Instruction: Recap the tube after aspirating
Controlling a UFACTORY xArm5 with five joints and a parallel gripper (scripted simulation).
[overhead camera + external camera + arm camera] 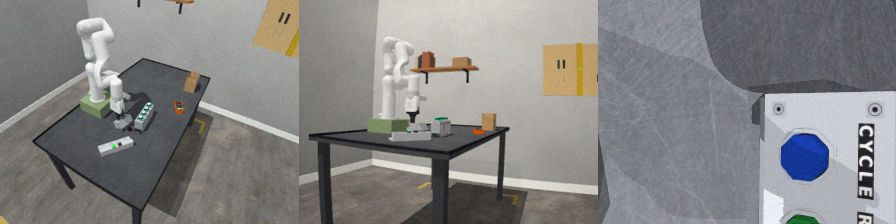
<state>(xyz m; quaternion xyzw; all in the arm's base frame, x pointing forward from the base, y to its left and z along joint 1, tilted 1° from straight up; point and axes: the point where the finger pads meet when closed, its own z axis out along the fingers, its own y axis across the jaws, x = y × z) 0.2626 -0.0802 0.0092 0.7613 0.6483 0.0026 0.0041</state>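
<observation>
My hand is 4 cm above the green ready key. From my hand the other things lie so: blue cycle key 1 cm ahead, 4 cm to the left, 4 cm below; then cardboard box 29 cm ahead, 80 cm to the left, 4 cm below; then key housing 2 cm ahead, 2 cm to the left, 5 cm below.
</observation>
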